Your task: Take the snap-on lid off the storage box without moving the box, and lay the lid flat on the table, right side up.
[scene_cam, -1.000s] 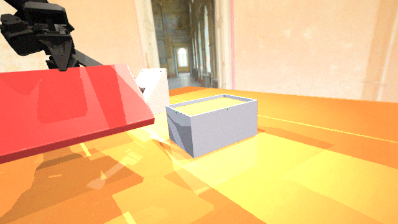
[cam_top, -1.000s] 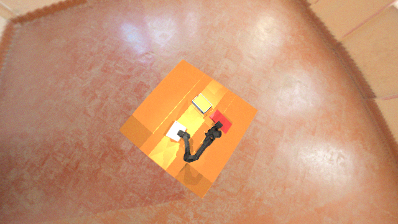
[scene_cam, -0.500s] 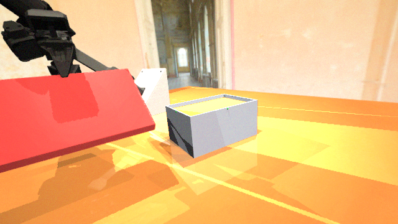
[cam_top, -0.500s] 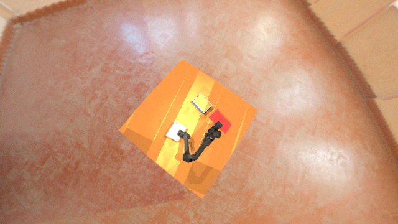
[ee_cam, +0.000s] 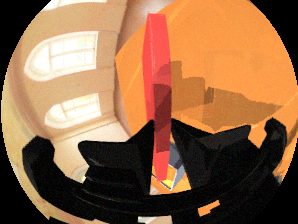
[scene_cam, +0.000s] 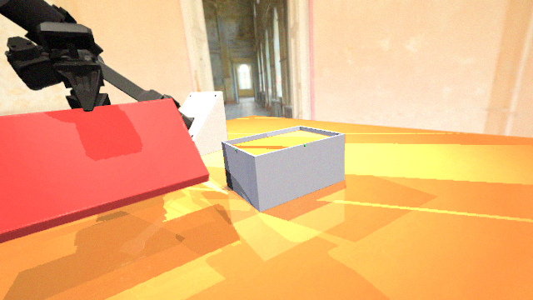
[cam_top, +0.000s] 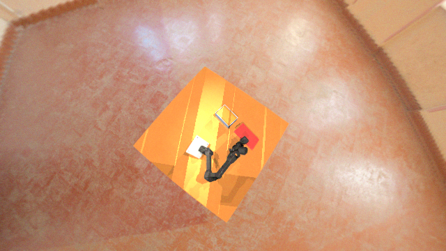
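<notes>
Now: the red lid 70 mm ahead of my gripper tip, 20 mm to the right of it and 40 mm below it. The rest, counted from my gripper tip: grey storage box 160 mm ahead, 270 mm to the left, 130 mm below.
</notes>
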